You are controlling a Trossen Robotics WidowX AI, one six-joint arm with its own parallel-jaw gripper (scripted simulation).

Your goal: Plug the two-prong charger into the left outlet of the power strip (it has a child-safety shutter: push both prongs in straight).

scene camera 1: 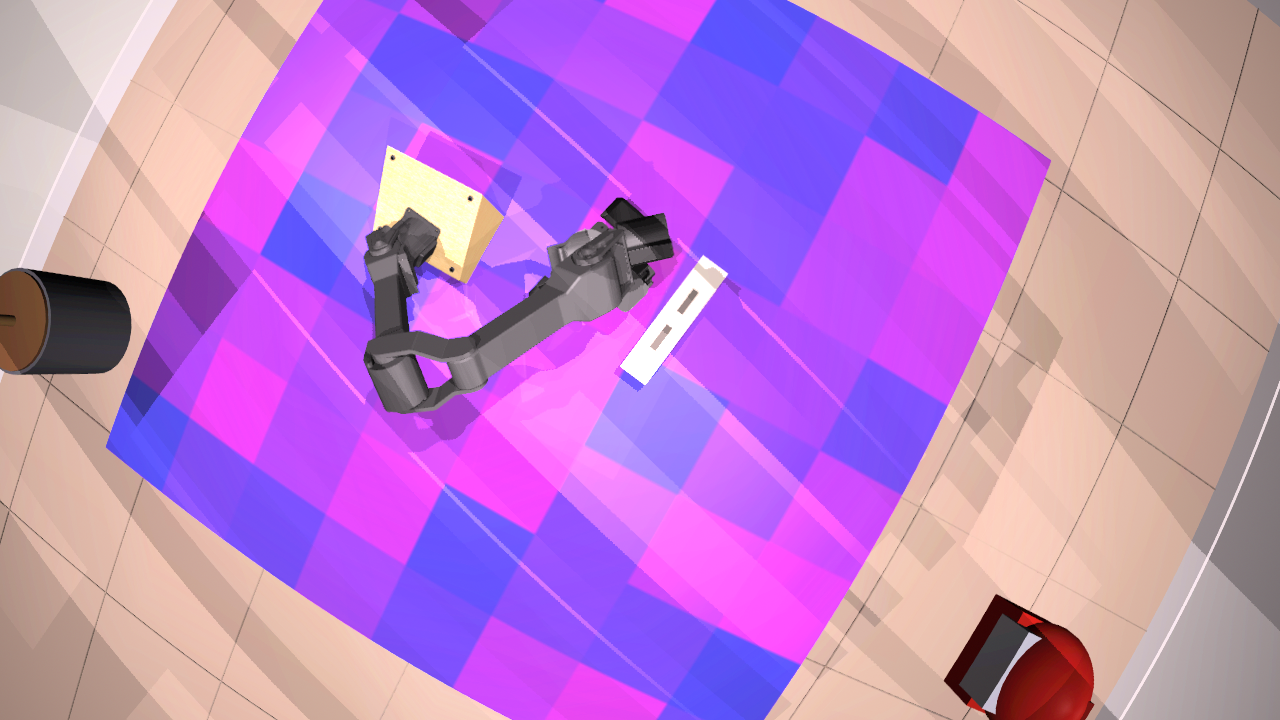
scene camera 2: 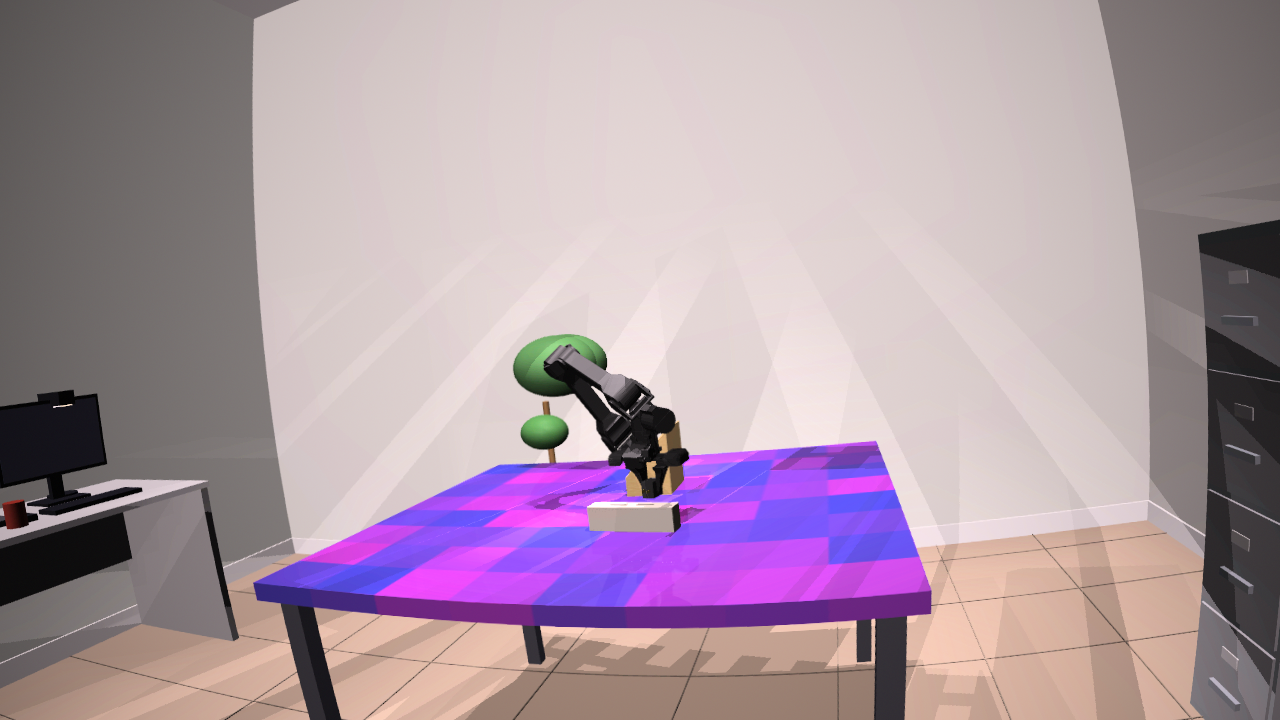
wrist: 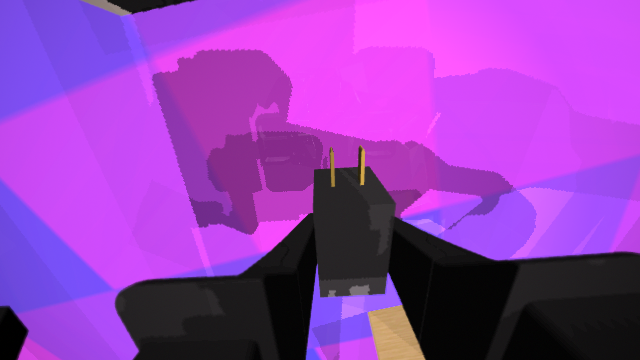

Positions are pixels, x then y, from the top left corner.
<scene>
gripper: scene camera 1 590,264; scene camera 2; wrist
same spot on gripper: (wrist: 451,295) = (scene camera 2: 639,469)
</scene>
